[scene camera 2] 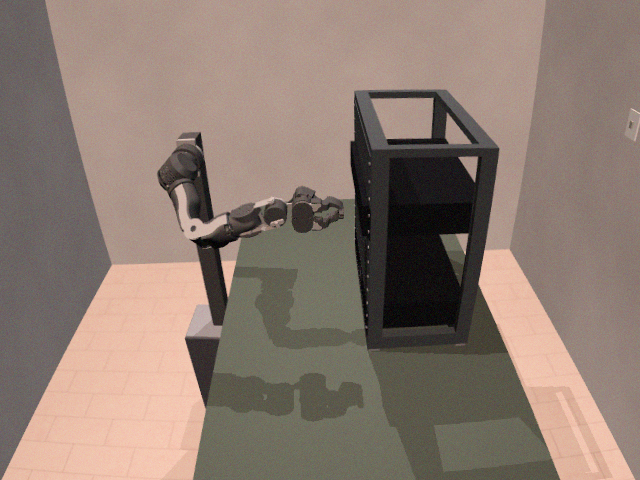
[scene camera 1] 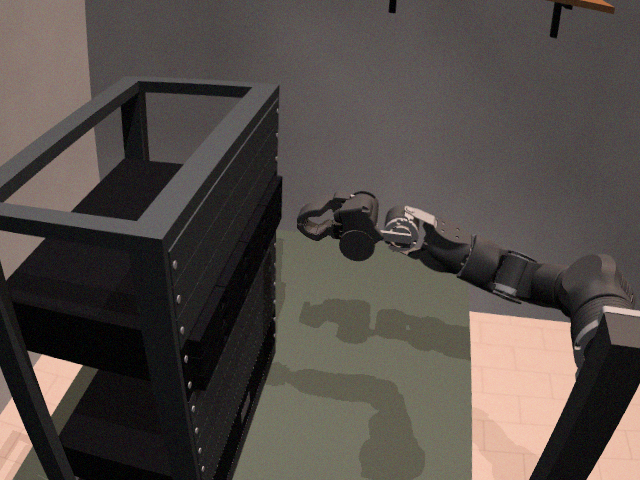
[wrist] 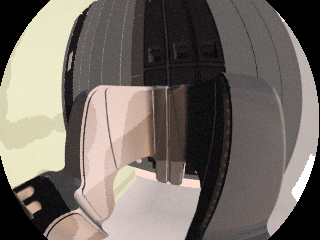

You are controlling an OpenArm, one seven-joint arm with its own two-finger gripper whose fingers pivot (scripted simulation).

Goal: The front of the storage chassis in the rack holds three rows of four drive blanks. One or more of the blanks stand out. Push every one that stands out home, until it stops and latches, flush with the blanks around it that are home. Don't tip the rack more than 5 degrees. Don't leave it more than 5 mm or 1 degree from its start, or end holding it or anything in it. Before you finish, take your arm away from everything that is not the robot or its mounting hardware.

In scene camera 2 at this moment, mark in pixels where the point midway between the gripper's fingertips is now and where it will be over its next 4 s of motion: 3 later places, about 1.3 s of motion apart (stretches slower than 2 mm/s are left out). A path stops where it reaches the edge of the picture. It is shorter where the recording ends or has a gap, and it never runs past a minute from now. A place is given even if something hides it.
The gripper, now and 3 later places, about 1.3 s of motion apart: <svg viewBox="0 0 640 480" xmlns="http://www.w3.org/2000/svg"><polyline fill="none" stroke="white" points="343,211 354,211 357,210 359,209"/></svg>
